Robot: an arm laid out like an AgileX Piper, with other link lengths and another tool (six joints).
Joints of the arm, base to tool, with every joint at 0 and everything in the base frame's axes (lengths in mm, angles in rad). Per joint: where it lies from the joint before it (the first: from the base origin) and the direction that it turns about. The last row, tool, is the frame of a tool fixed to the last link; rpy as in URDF.
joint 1: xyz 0.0 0.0 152.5 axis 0 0 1
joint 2: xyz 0.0 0.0 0.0 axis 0 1 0
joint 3: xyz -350.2 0.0 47.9 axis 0 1 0
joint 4: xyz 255.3 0.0 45.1 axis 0.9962 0 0.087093
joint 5: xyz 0.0 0.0 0.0 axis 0 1 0
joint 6: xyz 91.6 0.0 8.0 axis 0.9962 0 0.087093
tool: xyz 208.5 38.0 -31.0 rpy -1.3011 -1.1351 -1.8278
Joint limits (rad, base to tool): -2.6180..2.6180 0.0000..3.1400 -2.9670..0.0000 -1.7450..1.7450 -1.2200..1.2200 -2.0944..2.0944
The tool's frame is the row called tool.
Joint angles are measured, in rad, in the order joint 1, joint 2, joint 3, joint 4, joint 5, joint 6. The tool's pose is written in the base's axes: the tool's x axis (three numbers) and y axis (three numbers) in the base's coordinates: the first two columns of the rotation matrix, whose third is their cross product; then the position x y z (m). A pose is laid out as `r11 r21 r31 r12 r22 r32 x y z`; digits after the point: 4 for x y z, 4 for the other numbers.
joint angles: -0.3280, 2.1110, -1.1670, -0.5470, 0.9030, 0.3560
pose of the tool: 0.7652 -0.6378 0.0878 -0.6099 -0.6744 0.4161 0.2814 -0.1874 -0.0314
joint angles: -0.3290, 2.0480, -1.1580, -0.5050, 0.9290, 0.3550
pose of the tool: 0.7356 -0.6685 0.1094 -0.6507 -0.6524 0.3885 0.2812 -0.1789 -0.0117
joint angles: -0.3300, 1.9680, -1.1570, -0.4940, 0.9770, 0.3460
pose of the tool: 0.7205 -0.6787 0.1426 -0.6728 -0.6344 0.3806 0.2782 -0.1792 0.0178
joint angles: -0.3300, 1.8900, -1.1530, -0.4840, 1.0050, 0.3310
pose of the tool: 0.7120 -0.6783 0.1815 -0.6898 -0.6273 0.3614 0.2770 -0.1786 0.0441
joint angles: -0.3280, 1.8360, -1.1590, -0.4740, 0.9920, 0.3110
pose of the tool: 0.7118 -0.6624 0.2336 -0.6994 -0.6375 0.3231 0.2880 -0.1790 0.0617
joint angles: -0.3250, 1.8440, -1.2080, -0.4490, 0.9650, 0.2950
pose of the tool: 0.7048 -0.6537 0.2755 -0.7094 -0.6495 0.2737 0.3153 -0.1793 0.0665
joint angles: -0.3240, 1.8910, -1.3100, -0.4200, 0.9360, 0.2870
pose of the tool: 0.6823 -0.6516 0.3315 -0.7268 -0.6537 0.2110 0.3606 -0.1847 0.0702
